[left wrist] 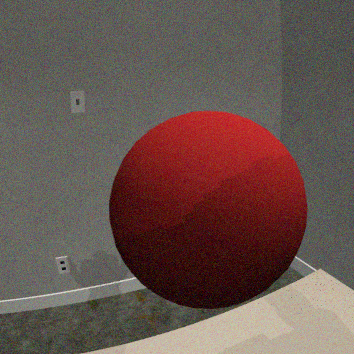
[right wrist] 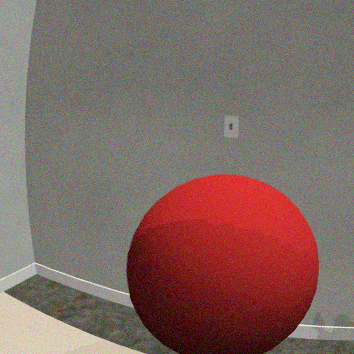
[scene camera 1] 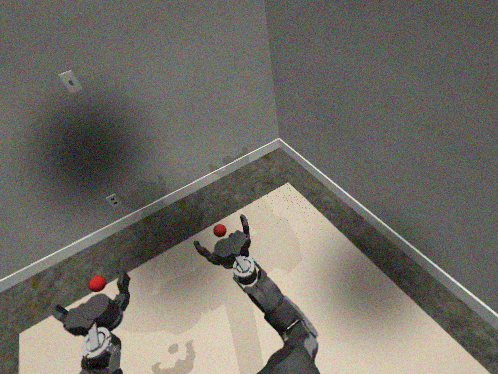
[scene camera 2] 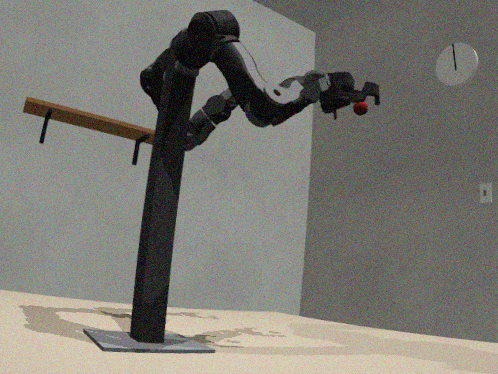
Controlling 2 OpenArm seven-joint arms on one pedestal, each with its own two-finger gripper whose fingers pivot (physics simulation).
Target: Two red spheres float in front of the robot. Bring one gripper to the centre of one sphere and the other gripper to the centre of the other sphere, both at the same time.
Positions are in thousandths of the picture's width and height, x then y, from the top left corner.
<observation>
I see my left gripper (scene camera 1: 188,774), my right gripper (scene camera 1: 443,619), a red sphere (right wrist: 634,725) and a red sphere (left wrist: 586,592).
My right gripper shows as well in scene camera 2 (scene camera 2: 716,277).
</observation>
